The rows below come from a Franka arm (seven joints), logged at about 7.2 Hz.
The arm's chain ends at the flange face. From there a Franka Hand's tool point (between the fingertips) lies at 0.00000 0.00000 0.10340 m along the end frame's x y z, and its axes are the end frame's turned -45 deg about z.
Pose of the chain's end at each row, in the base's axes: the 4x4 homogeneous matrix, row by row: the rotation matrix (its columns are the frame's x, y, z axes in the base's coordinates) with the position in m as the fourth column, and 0 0 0 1 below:
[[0.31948 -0.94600 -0.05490 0.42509], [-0.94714 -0.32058 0.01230 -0.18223], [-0.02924 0.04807 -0.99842 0.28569], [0 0 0 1]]
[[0.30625 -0.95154 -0.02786 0.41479], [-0.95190 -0.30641 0.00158 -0.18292], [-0.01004 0.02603 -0.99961 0.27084], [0 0 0 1]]
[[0.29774 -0.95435 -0.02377 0.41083], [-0.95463 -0.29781 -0.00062 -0.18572], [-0.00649 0.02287 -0.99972 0.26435], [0 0 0 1]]
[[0.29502 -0.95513 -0.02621 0.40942], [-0.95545 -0.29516 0.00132 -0.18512], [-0.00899 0.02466 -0.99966 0.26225], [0 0 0 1]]
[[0.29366 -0.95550 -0.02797 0.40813], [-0.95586 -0.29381 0.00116 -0.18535], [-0.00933 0.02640 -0.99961 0.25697], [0 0 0 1]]
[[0.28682 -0.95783 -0.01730 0.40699], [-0.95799 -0.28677 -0.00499 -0.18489], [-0.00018 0.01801 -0.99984 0.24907], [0 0 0 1]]
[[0.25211 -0.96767 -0.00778 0.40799], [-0.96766 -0.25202 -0.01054 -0.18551], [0.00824 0.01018 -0.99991 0.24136], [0 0 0 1]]
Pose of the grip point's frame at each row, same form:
[[0.89483 -0.44302 -0.05490 0.41941], [-0.44304 -0.89641 0.01230 -0.18096], [-0.05467 0.01331 -0.99842 0.18245], [0 0 0 1]]
[[0.88939 -0.45629 -0.02786 0.41191], [-0.45643 -0.88976 0.00158 -0.18276], [-0.02551 0.01131 -0.99961 0.16748], [0 0 0 1]]
[[0.88536 -0.46429 -0.02377 0.40837], [-0.46444 -0.88561 -0.00062 -0.18578], [-0.02076 0.01158 -0.99972 0.16098], [0 0 0 1]]
[[0.88399 -0.46677 -0.02621 0.40671], [-0.46690 -0.88431 0.00132 -0.18498], [-0.02379 0.01108 -0.99966 0.15889], [0 0 0 1]]
[[0.88329 -0.46799 -0.02797 0.40524], [-0.46814 -0.88365 0.00116 -0.18523], [-0.02526 0.01207 -0.99961 0.15361], [0 0 0 1]]
[[0.88010 -0.47448 -0.01730 0.40520], [-0.47462 -0.88018 -0.00499 -0.18541], [-0.01286 0.01261 -0.99984 0.14569], [0 0 0 1]]
[[0.86251 -0.50598 -0.00778 0.40719], [-0.50603 -0.86244 -0.01054 -0.18660], [-0.00137 0.01302 -0.99991 0.13797], [0 0 0 1]]

